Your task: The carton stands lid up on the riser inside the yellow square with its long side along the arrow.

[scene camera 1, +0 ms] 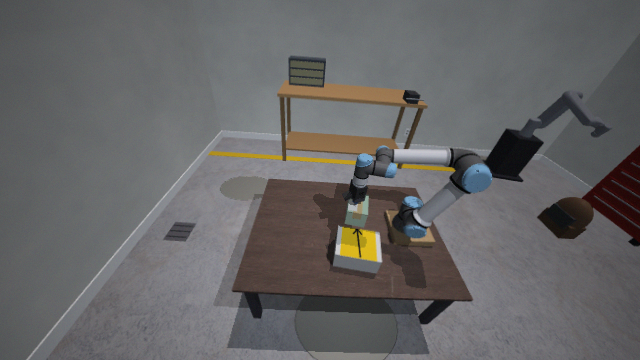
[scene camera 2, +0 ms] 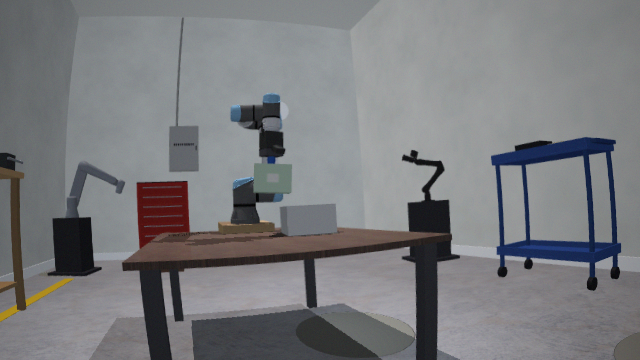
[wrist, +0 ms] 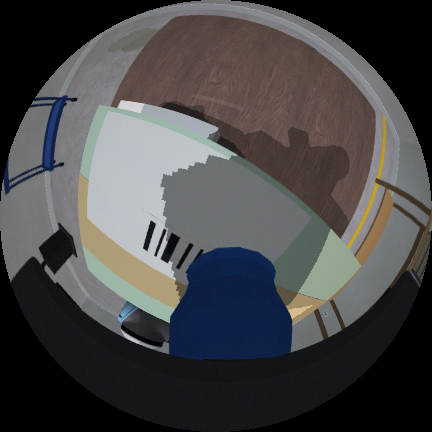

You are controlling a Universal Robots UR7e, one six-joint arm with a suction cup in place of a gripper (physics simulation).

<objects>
A white riser shows in scene camera 1, in scene camera 2 point(300, 220) and in the wrist view. One and the same spot on the white riser: point(wrist: 209, 131) is point(scene camera 1: 339, 226).
</objects>
